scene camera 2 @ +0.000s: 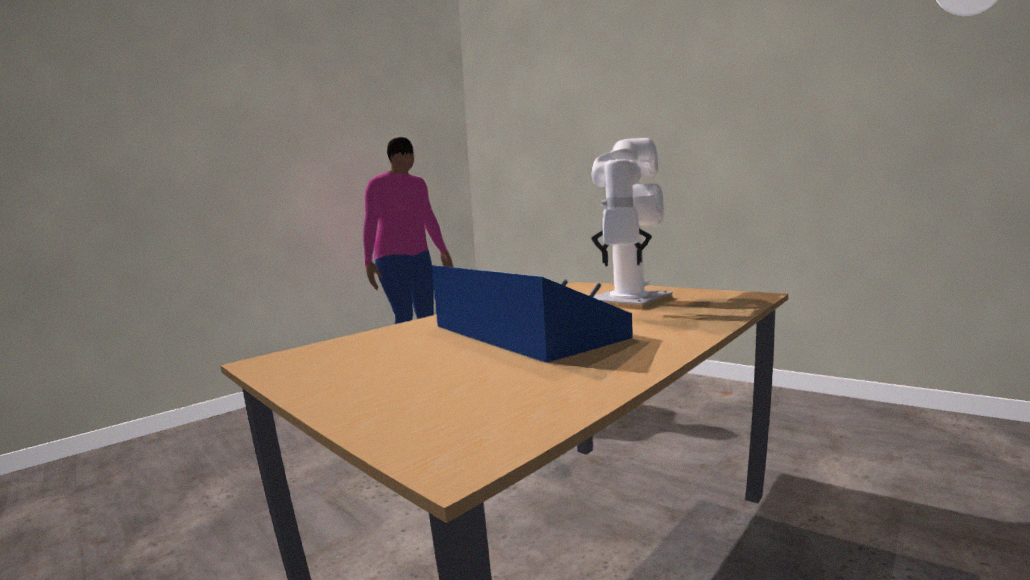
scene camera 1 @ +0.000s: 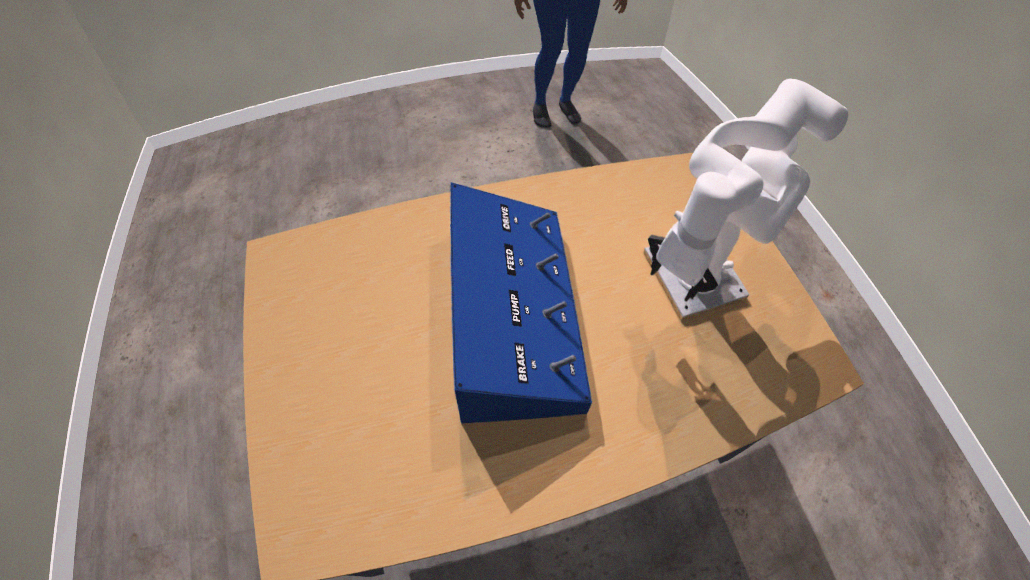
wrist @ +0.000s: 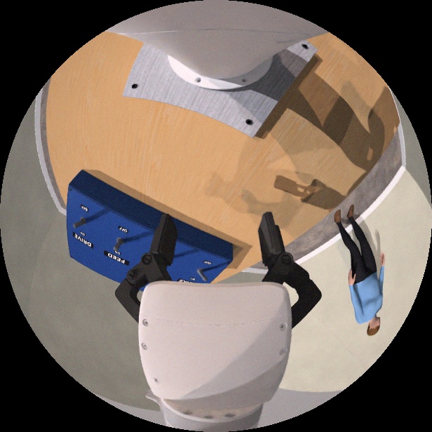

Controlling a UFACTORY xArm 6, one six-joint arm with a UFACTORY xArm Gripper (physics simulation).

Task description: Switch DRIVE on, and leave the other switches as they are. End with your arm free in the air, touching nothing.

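Places are measured from the arm's base along level axes (x ahead, y left, z up), in centimetres.
Pixels of known places: gripper, between the fingertips: (scene camera 2: 622,265) (scene camera 1: 671,284); arm's base, origin of its link: (scene camera 2: 629,295).
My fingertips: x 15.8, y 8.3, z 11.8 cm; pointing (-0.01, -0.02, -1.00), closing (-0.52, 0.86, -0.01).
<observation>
For each thing: its top centre in the pictures, then the offset to it from my fingertips. Level surfaces: height alone.
- FEED lever, centre of its top: (scene camera 1: 549,255) dx +22.9, dy -13.6, dz -0.9 cm
- PUMP lever, centre of its top: (scene camera 1: 557,302) dx +24.8, dy -1.8, dz -0.9 cm
- BRAKE lever, centre of its top: (scene camera 1: 566,357) dx +26.8, dy +10.0, dz -0.9 cm
- wooden table, height of its surface: dz -13.9 cm
The blue switch panel (scene camera 1: 477,288) (scene camera 2: 490,309) (wrist: 95,256) stands on the table. Its DRIVE lever (scene camera 1: 541,220) (wrist: 79,223) is at the far end in scene camera 1 and leans toward its OFF label. The FEED lever (scene camera 1: 547,262) (wrist: 118,244), PUMP lever (scene camera 1: 554,311) and BRAKE lever (scene camera 1: 562,363) (wrist: 201,273) lean the same way, toward OFF. A finger hides the PUMP lever in the wrist view. My gripper (scene camera 1: 671,284) (scene camera 2: 622,264) (wrist: 216,221) is open and empty, pointing down in the air near the arm's base, apart from the panel.
The arm's metal base plate (scene camera 1: 713,301) (scene camera 2: 659,293) (wrist: 200,106) is on the wooden table (scene camera 1: 345,360) (scene camera 2: 432,410) (wrist: 125,135). One person (scene camera 1: 565,43) (scene camera 2: 397,216) stands beyond the table's far side. Another person (wrist: 366,295) shows in the wrist view.
</observation>
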